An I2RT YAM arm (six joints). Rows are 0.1 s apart.
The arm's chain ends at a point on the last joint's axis. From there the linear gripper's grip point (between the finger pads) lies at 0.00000 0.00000 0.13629 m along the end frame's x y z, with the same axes.
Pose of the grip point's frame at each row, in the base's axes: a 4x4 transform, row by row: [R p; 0 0 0 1], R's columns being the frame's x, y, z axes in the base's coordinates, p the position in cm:
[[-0.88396, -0.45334, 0.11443, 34.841], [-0.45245, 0.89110, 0.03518, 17.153], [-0.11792, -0.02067, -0.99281, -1.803], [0, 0, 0, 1]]
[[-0.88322, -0.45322, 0.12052, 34.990], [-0.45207, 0.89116, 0.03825, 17.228], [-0.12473, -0.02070, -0.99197, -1.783], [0, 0, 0, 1]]
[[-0.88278, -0.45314, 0.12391, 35.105], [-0.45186, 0.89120, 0.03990, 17.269], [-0.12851, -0.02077, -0.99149, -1.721], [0, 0, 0, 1]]
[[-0.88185, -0.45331, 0.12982, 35.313], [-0.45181, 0.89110, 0.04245, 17.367], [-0.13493, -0.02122, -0.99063, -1.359], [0, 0, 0, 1]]
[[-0.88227, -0.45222, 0.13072, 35.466], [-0.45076, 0.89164, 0.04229, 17.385], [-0.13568, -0.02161, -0.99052, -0.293], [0, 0, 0, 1]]
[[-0.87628, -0.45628, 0.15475, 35.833], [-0.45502, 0.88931, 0.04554, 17.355], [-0.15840, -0.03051, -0.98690, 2.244], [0, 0, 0, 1]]
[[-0.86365, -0.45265, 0.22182, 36.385], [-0.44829, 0.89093, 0.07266, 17.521], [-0.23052, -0.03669, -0.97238, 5.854], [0, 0, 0, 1]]
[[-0.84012, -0.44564, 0.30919, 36.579], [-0.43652, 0.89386, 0.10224, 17.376], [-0.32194, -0.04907, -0.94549, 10.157], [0, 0, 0, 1]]
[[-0.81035, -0.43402, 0.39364, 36.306], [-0.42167, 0.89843, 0.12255, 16.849], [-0.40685, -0.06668, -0.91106, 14.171], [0, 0, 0, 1]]
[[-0.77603, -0.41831, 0.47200, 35.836], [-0.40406, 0.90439, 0.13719, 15.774], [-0.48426, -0.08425, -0.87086, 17.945], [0, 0, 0, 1]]
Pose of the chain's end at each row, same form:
[[-0.88396, -0.45334, 0.11443, 33.281], [-0.45245, 0.89110, 0.03518, 16.674], [-0.11792, -0.02067, -0.99281, 11.728], [0, 0, 0, 1]]
[[-0.88322, -0.45322, 0.12052, 33.347], [-0.45207, 0.89116, 0.03825, 16.707], [-0.12473, -0.02070, -0.99197, 11.737], [0, 0, 0, 1]]
[[-0.88278, -0.45314, 0.12391, 33.416], [-0.45186, 0.89120, 0.03990, 16.725], [-0.12851, -0.02077, -0.99149, 11.792], [0, 0, 0, 1]]
[[-0.88185, -0.45331, 0.12982, 33.544], [-0.45181, 0.89110, 0.04245, 16.788], [-0.13493, -0.02122, -0.99063, 12.142], [0, 0, 0, 1]]
[[-0.88227, -0.45222, 0.13072, 33.684], [-0.45076, 0.89164, 0.04229, 16.809], [-0.13568, -0.02161, -0.99052, 13.207], [0, 0, 0, 1]]
[[-0.87628, -0.45628, 0.15475, 33.724], [-0.45502, 0.88931, 0.04554, 16.734], [-0.15840, -0.03051, -0.98690, 15.694], [0, 0, 0, 1]]
[[-0.86365, -0.45265, 0.22182, 33.362], [-0.44829, 0.89093, 0.07266, 16.531], [-0.23052, -0.03669, -0.97238, 19.107], [0, 0, 0, 1]]
[[-0.84012, -0.44564, 0.30919, 32.365], [-0.43652, 0.89386, 0.10224, 15.983], [-0.32194, -0.04907, -0.94549, 23.043], [0, 0, 0, 1]]
[[-0.81035, -0.43402, 0.39364, 30.941], [-0.42167, 0.89843, 0.12255, 15.179], [-0.40685, -0.06668, -0.91106, 26.588], [0, 0, 0, 1]]
[[-0.77603, -0.41831, 0.47200, 29.403], [-0.40406, 0.90439, 0.13719, 13.904], [-0.48426, -0.08425, -0.87086, 29.814], [0, 0, 0, 1]]

